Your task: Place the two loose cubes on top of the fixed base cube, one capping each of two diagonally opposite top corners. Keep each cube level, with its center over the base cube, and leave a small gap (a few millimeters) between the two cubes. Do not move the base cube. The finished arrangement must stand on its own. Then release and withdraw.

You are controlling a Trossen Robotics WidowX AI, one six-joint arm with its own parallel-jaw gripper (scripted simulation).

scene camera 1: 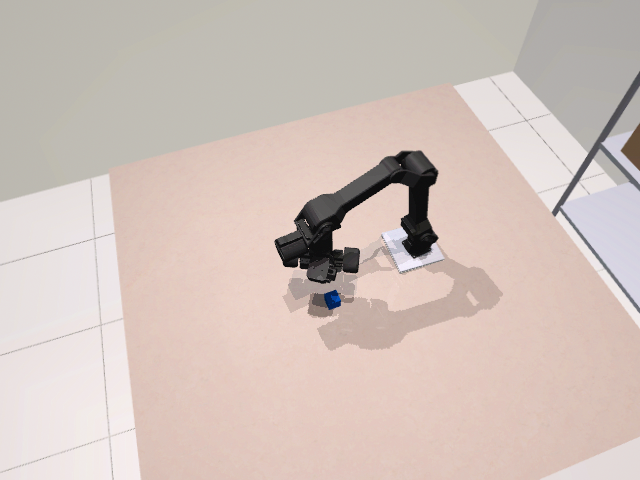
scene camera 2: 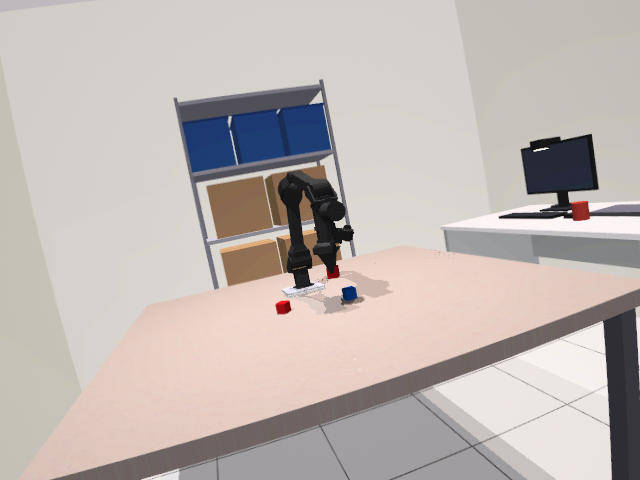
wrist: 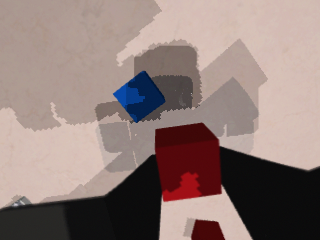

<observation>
My gripper (scene camera 1: 322,273) carries a red cube (wrist: 188,156). Further things: a blue base cube (wrist: 140,96).
My gripper also shows in scene camera 2 (scene camera 2: 333,271) and in the wrist view (wrist: 185,157).
</observation>
